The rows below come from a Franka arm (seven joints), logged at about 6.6 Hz.
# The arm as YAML. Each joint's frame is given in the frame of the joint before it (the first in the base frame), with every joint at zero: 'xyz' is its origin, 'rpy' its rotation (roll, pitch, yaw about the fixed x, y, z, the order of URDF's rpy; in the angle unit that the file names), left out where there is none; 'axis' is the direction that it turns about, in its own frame. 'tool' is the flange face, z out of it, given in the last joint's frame.
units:
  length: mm
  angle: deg
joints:
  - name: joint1
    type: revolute
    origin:
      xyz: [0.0, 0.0, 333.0]
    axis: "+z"
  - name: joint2
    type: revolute
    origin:
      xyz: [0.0, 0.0, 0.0]
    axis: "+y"
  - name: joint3
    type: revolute
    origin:
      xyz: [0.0, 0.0, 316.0]
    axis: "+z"
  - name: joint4
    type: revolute
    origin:
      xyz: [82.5, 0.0, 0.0]
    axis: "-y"
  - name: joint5
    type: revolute
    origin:
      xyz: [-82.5, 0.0, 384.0]
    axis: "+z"
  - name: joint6
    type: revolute
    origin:
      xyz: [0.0, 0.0, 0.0]
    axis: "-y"
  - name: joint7
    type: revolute
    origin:
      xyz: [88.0, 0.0, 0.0]
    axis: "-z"
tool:
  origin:
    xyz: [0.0, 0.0, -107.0]
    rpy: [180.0, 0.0, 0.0]
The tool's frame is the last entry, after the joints.
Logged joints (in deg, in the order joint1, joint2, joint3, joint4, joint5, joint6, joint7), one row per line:
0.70, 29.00, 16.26, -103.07, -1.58, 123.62, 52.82
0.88, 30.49, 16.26, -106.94, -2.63, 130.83, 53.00
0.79, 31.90, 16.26, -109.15, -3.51, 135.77, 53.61
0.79, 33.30, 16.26, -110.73, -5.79, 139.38, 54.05
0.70, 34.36, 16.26, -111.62, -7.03, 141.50, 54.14
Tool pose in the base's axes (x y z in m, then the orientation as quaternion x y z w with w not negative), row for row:
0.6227, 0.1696, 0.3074, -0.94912, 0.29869, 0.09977, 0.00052
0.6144, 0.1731, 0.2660, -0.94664, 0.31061, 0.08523, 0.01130
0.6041, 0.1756, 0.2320, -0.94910, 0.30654, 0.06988, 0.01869
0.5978, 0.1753, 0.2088, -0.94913, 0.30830, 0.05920, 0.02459
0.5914, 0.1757, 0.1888, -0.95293, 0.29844, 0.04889, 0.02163
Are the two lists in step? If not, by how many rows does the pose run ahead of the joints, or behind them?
The pose runs 1 row behind the joints: the pose in row i belongs to the joints in row i - 1.
